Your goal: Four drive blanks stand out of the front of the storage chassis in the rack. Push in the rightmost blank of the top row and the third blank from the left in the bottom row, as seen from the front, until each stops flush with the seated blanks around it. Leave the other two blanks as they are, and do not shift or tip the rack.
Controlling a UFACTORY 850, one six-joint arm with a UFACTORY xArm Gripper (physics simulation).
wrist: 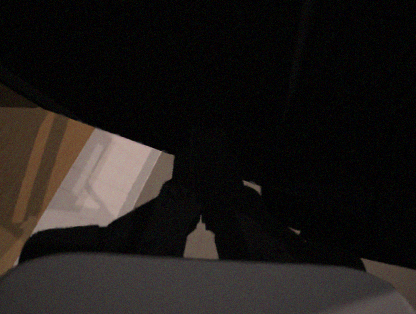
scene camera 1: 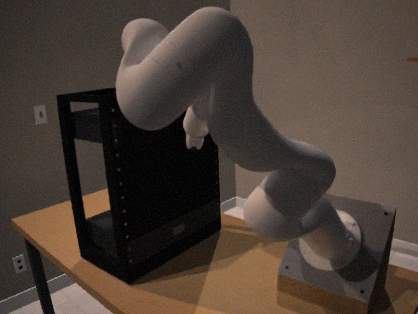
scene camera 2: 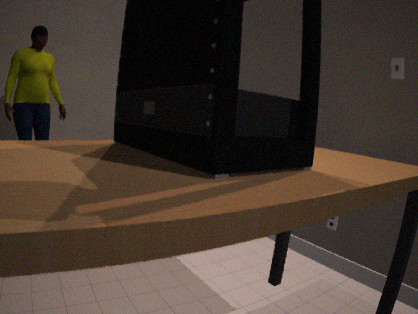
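The black rack (scene camera 1: 111, 175) (scene camera 2: 226, 110) stands upright on the table. Its front is very dark, and I cannot make out the storage chassis or its drive blanks, standing out or seated. In the wrist view a dark mass fills the top and right, with no blank edges readable. My gripper (scene camera 1: 194, 147) (wrist: 203, 149) is shut and empty. In the first scene view it hangs before the upper right part of the rack front, fingers pointing down; whether it touches anything cannot be told. It does not show in the second scene view.
A lower unit with a pale label (scene camera 1: 178, 229) (scene camera 2: 149, 107) sits near the rack's bottom. The arm (scene camera 1: 230, 100) arches across the rack's upper front from its grey base block (scene camera 1: 367, 215). The wooden table (scene camera 1: 220, 280) (scene camera 2: 165, 220) carries both. A person (scene camera 2: 33, 77) stands behind the table.
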